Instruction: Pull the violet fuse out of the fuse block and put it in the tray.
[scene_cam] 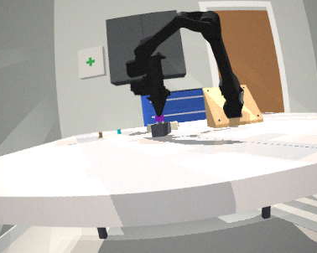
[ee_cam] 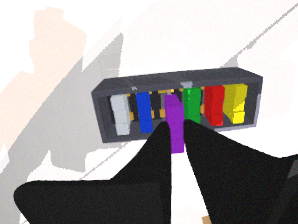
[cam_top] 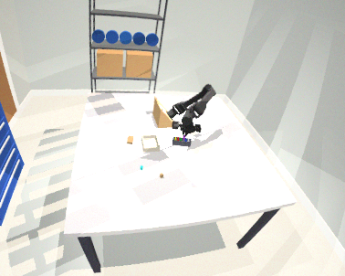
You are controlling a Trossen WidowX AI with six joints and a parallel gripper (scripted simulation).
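The green fuse is 1 cm behind my gripper tip, 2 cm to the right of it and 4 cm below it. From my gripper tip the other things lie so: violet fuse 1 cm below; shallow tray 2 cm behind, 22 cm to the right, 6 cm below; blue fuse 2 cm to the left, 4 cm below.
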